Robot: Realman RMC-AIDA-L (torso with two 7-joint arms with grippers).
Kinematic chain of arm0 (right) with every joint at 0, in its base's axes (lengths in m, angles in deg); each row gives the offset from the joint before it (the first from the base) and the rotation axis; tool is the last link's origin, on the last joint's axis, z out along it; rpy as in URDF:
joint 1: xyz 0 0 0.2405 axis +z
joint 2: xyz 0 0 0 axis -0.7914 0.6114 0
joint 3: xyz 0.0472 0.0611 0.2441 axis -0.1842 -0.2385 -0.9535
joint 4: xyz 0 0 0 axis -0.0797 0.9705 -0.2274
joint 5: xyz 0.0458 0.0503 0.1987 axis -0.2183 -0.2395 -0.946
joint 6: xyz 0 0 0 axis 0.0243 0.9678 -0.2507
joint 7: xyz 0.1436 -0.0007 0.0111 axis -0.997 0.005 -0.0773
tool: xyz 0 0 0 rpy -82.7 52.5 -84.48
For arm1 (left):
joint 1: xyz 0 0 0.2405 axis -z
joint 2: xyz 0 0 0 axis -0.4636 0.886 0
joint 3: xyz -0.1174 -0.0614 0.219 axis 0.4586 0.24 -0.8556
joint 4: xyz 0 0 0 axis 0.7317 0.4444 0.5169
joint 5: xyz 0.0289 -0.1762 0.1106 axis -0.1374 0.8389 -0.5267
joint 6: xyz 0 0 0 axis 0.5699 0.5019 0.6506
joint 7: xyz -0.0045 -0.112 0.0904 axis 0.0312 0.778 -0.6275
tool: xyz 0 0 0 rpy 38.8 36.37 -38.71
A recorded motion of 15 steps. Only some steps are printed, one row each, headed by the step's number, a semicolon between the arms.
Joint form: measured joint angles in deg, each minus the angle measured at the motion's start. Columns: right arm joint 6, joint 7, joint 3, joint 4, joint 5, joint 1, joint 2; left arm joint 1, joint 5, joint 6, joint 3, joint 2, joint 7, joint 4.
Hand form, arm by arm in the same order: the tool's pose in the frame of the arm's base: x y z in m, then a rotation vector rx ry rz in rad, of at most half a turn. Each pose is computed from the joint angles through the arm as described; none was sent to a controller.
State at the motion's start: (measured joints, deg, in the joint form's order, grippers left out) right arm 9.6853 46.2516 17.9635 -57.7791 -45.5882 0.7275 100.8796; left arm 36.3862 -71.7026 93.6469 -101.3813 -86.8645 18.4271 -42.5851
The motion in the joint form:
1: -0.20 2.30 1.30 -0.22 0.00 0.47 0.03; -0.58 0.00 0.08 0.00 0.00 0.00 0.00
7: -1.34 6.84 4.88 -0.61 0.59 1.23 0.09; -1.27 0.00 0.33 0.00 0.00 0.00 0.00
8: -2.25 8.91 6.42 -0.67 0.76 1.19 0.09; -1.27 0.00 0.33 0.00 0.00 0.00 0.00
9: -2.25 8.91 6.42 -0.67 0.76 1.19 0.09; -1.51 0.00 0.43 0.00 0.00 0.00 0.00
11: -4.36 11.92 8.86 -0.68 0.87 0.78 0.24; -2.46 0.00 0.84 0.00 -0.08 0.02 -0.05
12: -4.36 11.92 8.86 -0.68 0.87 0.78 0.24; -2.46 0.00 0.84 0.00 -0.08 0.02 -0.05
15: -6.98 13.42 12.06 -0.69 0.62 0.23 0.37; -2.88 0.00 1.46 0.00 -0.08 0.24 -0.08
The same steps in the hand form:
1: 0.1155 0.4122 -0.0184 -2.9219 0.1000 -0.3217; -0.4070 0.2123 0.0348 -1.6548 -0.6891 -0.7151
7: 0.1083 0.4118 -0.0256 -2.9242 -0.1039 -0.3959; -0.4089 0.2074 0.0349 -1.6500 -0.6954 -0.7105
8: 0.1078 0.4118 -0.0287 -2.9177 -0.1852 -0.4238; -0.4089 0.2074 0.0349 -1.6500 -0.6954 -0.7105
9: 0.1078 0.4118 -0.0287 -2.9177 -0.1852 -0.4238; -0.4095 0.2057 0.0350 -1.6483 -0.6974 -0.7090
11: 0.1084 0.4117 -0.0349 -2.8995 -0.2993 -0.4561; -0.4116 0.1987 0.0345 -1.6414 -0.7072 -0.7055
12: 0.1084 0.4117 -0.0349 -2.8995 -0.2993 -0.4561; -0.4116 0.1987 0.0345 -1.6414 -0.7072 -0.7055
15: 0.1088 0.4107 -0.0430 -2.8783 -0.3850 -0.4826; -0.4115 0.1956 0.0348 -1.6386 -0.7088 -0.7131

